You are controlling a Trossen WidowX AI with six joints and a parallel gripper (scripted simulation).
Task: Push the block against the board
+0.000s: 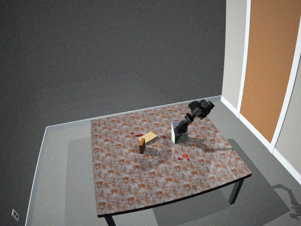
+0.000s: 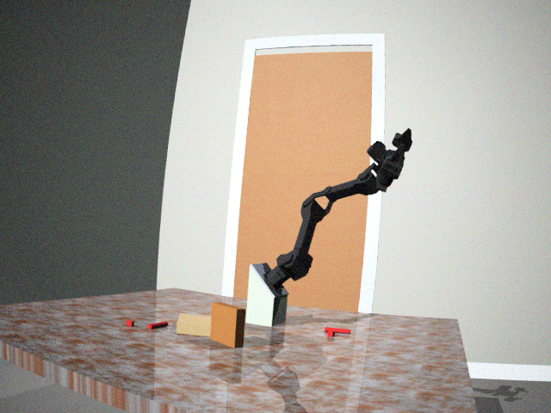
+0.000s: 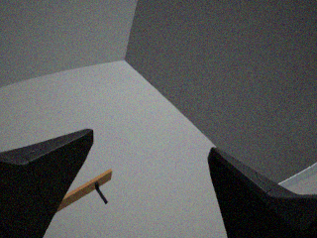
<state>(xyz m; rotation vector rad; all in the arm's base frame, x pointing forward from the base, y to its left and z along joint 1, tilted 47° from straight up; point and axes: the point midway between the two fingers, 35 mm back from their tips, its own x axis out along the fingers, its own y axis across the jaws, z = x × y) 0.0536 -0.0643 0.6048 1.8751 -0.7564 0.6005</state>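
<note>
Right now my gripper tip is 56 cm above the brown square block, 42 cm to the left of it and 23 cm short of it. Round my gripper tip: tan board: 60 cm below, 56 cm to the right, 14 cm ahead.
</note>
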